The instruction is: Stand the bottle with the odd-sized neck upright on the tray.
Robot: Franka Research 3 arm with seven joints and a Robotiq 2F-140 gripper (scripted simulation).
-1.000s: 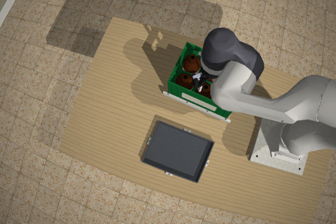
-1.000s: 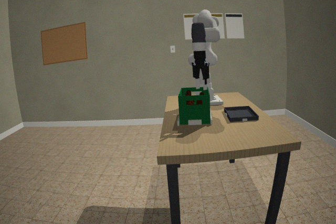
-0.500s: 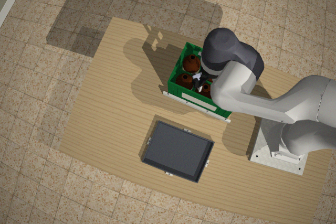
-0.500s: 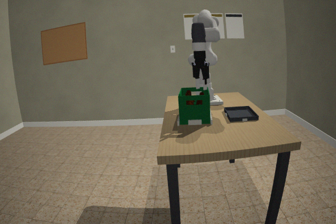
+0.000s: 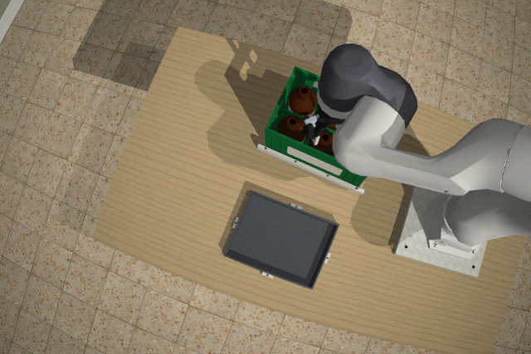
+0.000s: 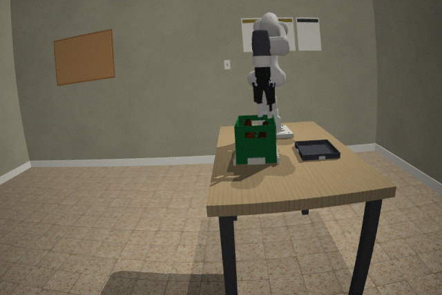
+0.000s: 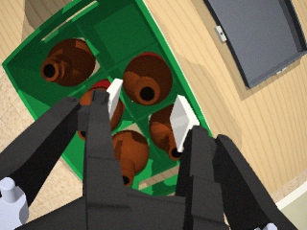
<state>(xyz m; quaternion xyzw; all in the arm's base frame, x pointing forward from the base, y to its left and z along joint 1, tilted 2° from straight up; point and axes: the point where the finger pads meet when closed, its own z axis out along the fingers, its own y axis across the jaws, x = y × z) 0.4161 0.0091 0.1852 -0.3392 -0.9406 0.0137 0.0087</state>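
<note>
Right now my hand is 13 cm above the glass bottle. Also, from my hand: green crate (13 cm below, 5 cm to the right, 1 cm ahead); then dark grey tray (26 cm to the left, 20 cm below, 3 cm behind).
</note>
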